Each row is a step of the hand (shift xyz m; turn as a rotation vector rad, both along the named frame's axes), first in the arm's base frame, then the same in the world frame.
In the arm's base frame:
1: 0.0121 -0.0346 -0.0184 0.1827 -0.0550 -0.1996
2: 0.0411 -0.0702 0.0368 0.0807 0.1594 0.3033
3: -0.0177 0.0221 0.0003 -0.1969 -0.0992 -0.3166
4: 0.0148 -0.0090 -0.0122 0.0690 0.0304 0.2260
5: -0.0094 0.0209 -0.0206 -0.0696 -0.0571 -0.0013
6: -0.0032 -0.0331 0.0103 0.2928 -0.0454 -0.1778
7: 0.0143 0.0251 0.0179 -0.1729 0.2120 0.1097
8: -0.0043 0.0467 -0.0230 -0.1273 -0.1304 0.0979
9: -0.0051 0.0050 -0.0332 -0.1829 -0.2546 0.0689
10: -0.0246 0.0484 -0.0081 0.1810 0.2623 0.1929
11: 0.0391 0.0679 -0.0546 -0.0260 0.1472 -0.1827
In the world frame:
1: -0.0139 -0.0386 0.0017 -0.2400 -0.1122 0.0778
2: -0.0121 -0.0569 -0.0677 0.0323 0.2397 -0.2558
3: 0.0130 0.0214 0.0132 0.0584 -0.1848 0.3336
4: -0.0172 -0.0123 0.0017 0.0281 0.0939 -0.2171
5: -0.0030 0.0141 0.0272 0.0697 -0.0544 0.0170
6: 0.0116 -0.0287 -0.0160 -0.3312 -0.0978 0.0133
7: -0.0088 0.0291 -0.0152 0.1725 0.2363 0.0356
8: -0.0120 0.0381 0.0337 0.1729 -0.0952 -0.0620
9: -0.0099 -0.0048 0.0321 0.2275 -0.2220 -0.0445
10: 0.0122 0.0442 0.0302 -0.1177 0.3052 -0.1782
11: -0.0671 0.0488 0.0473 -0.0727 0.0882 0.2066

